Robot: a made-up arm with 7 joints.
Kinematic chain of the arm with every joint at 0, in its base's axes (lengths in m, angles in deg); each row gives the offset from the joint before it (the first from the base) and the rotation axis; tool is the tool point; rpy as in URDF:
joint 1: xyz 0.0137 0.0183 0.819 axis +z
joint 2: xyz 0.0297 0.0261 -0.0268 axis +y
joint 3: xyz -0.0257 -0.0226 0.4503 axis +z
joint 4: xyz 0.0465 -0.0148 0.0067 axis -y
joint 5: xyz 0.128 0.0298 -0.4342 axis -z
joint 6: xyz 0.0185 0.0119 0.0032 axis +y
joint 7: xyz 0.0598 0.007 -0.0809 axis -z
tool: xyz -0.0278 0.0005 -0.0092 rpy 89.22 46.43 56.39
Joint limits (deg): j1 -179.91..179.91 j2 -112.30..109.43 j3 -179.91..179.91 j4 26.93..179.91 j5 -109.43..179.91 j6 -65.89..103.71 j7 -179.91..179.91
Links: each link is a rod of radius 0.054 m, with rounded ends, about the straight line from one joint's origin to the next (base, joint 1, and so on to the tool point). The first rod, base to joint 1, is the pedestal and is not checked.
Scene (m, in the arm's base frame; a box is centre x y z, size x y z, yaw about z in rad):
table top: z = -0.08
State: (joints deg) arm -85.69 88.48 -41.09 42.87 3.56 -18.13 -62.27
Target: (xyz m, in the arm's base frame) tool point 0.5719 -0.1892 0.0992
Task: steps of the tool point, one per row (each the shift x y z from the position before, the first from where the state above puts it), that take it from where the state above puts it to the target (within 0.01 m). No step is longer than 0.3 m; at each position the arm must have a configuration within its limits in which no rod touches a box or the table.
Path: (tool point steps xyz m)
1: 0.1875 -0.1316 -0.1278
2: 0.2509 -0.0258 -0.1002
3: 0.2512 0.0852 -0.0610
4: 0.2005 0.1678 -0.0205

